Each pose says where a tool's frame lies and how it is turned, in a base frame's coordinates. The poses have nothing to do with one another.
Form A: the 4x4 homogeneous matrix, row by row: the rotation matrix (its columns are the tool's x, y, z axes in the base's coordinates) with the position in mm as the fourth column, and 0 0 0 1 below. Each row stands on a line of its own.
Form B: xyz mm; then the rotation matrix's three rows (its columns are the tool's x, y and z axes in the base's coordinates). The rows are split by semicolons. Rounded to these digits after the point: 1 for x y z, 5 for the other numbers.
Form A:
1:
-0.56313 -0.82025 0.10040 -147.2
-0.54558 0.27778 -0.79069 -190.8
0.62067 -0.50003 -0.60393 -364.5
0 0 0 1
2:
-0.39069 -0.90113 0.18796 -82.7
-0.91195 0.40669 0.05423 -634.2
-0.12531 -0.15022 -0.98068 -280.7
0 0 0 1
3:
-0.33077 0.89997 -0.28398 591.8
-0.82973 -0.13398 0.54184 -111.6
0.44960 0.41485 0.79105 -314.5
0 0 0 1
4:
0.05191 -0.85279 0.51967 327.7
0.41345 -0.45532 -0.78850 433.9
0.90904 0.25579 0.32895 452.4
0 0 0 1
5:
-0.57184 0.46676 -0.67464 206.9
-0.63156 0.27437 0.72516 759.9
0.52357 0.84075 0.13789 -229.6
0 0 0 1
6:
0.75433 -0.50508 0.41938 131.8
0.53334 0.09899 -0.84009 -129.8
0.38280 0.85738 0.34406 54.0
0 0 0 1
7:
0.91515 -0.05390 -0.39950 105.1
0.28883 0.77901 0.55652 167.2
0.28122 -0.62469 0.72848 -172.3
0 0 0 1
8:
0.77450 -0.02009 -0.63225 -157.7
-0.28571 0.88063 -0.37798 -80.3
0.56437 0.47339 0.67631 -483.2
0 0 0 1
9:
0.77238 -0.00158 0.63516 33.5
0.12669 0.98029 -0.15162 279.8
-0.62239 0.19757 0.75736 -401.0
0 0 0 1
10:
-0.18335 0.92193 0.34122 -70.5
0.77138 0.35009 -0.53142 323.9
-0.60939 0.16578 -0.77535 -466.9
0 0 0 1
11:
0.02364 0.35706 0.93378 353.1
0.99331 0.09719 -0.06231 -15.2
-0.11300 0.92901 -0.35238 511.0
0 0 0 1
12:
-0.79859 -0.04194 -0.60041 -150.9
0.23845 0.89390 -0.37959 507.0
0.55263 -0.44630 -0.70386 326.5
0 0 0 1
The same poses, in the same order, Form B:
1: -147.2 -190.8 -364.5; -0.56313 -0.82025 0.10040; -0.54558 0.27778 -0.79069; 0.62067 -0.50003 -0.60393
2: -82.7 -634.2 -280.7; -0.39069 -0.90113 0.18796; -0.91195 0.40669 0.05423; -0.12531 -0.15022 -0.98068
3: 591.8 -111.6 -314.5; -0.33077 0.89997 -0.28398; -0.82973 -0.13398 0.54184; 0.44960 0.41485 0.79105
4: 327.7 433.9 452.4; 0.05191 -0.85279 0.51967; 0.41345 -0.45532 -0.78850; 0.90904 0.25579 0.32895
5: 206.9 759.9 -229.6; -0.57184 0.46676 -0.67464; -0.63156 0.27437 0.72516; 0.52357 0.84075 0.13789
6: 131.8 -129.8 54.0; 0.75433 -0.50508 0.41938; 0.53334 0.09899 -0.84009; 0.38280 0.85738 0.34406
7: 105.1 167.2 -172.3; 0.91515 -0.05390 -0.39950; 0.28883 0.77901 0.55652; 0.28122 -0.62469 0.72848
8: -157.7 -80.3 -483.2; 0.77450 -0.02009 -0.63225; -0.28571 0.88063 -0.37798; 0.56437 0.47339 0.67631
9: 33.5 279.8 -401.0; 0.77238 -0.00158 0.63516; 0.12669 0.98029 -0.15162; -0.62239 0.19757 0.75736
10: -70.5 323.9 -466.9; -0.18335 0.92193 0.34122; 0.77138 0.35009 -0.53142; -0.60939 0.16578 -0.77535
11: 353.1 -15.2 511.0; 0.02364 0.35706 0.93378; 0.99331 0.09719 -0.06231; -0.11300 0.92901 -0.35238
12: -150.9 507.0 326.5; -0.79859 -0.04194 -0.60041; 0.23845 0.89390 -0.37959; 0.55263 -0.44630 -0.70386
